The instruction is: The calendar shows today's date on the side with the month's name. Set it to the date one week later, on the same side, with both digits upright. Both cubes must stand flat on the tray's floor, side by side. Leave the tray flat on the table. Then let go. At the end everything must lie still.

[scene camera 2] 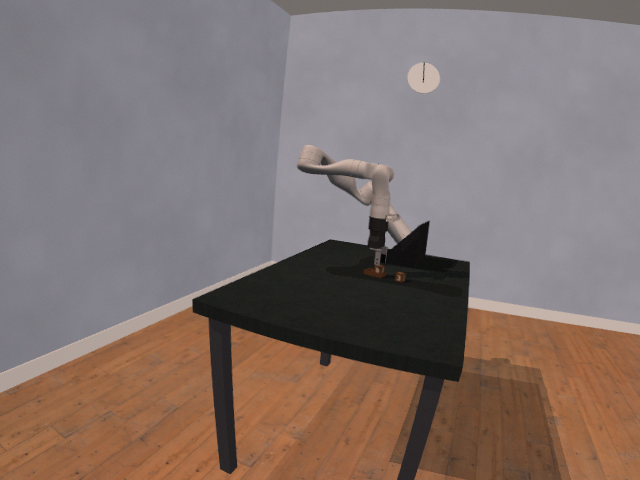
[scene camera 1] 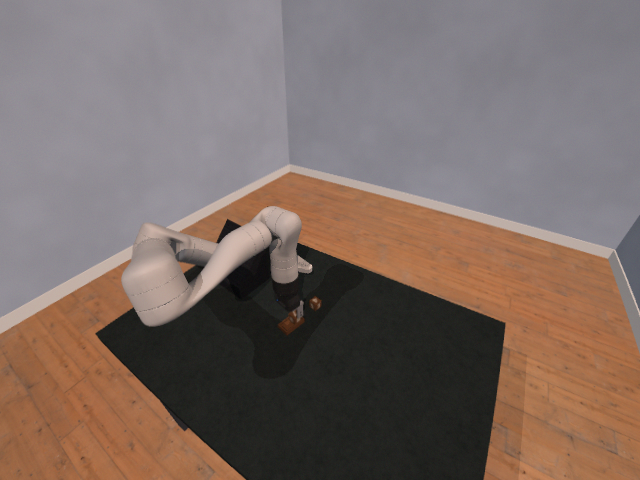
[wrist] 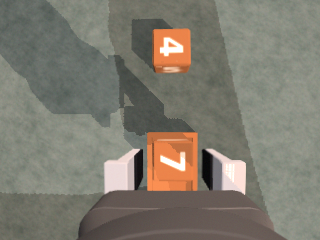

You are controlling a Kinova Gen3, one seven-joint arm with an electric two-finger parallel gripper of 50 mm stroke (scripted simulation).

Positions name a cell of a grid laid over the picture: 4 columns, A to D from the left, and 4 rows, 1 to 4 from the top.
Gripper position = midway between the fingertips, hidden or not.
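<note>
What I can see here is my gripper (scene camera 1: B3), and the wrist view gives me that same gripper (wrist: C3) too.
</note>
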